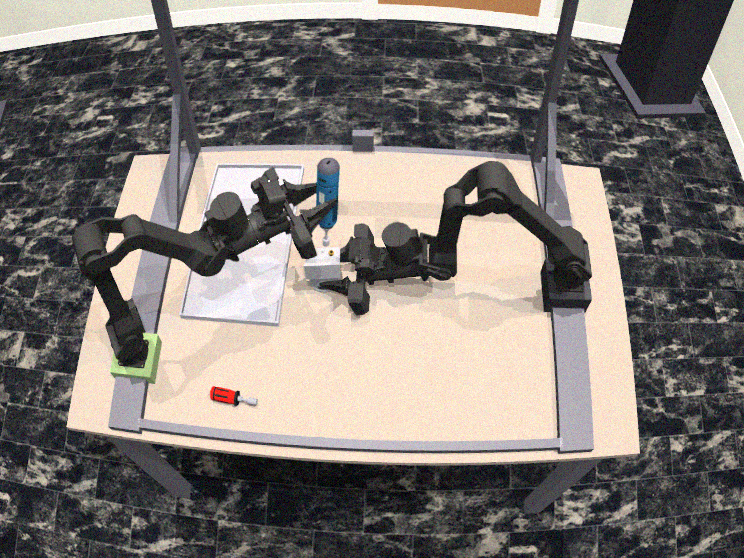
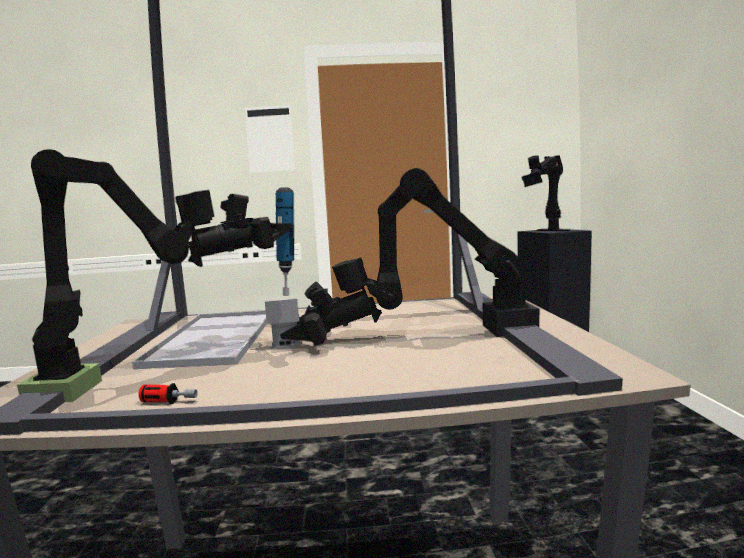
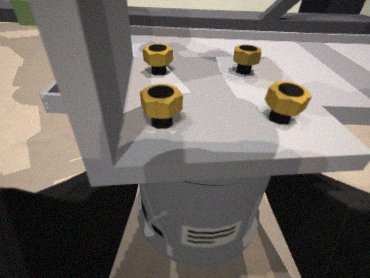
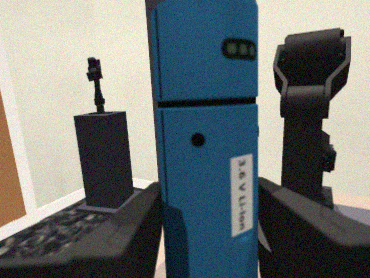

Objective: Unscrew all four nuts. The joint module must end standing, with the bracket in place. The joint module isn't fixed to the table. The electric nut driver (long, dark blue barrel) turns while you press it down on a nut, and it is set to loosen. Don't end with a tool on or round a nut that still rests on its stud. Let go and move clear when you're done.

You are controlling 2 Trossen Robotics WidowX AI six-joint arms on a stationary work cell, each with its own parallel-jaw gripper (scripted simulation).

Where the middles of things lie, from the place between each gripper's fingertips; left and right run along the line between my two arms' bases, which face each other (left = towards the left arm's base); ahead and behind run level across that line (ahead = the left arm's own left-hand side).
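Scene:
My left hand is 30 mm to the left of the joint module [image 3: 199,221] and 10 mm past it. Counting from my left hand, there's a shallow tray [image 1: 247,292] that's 190 mm to the right, 140 mm behind and 30 mm below, a grey bracket [image 1: 315,268] that's 40 mm above, 30 mm to the right and 10 mm behind, and a nut [image 3: 288,98] that's 10 mm to the right, 20 mm behind and 40 mm above. By its middle, the nut is nearer to my left hand than to my right hand.
From my right hand, the joint module is 23 cm below, and the grey bracket is 19 cm below and 1 cm ahead. The nut is 2 cm to the left of my right hand, 1 cm behind it and 19 cm below it, while the shallow tray is 16 cm to the right of that hand, 13 cm behind it and 26 cm below it. Going by its middle, the shallow tray is nearer to my left hand than to my right hand.

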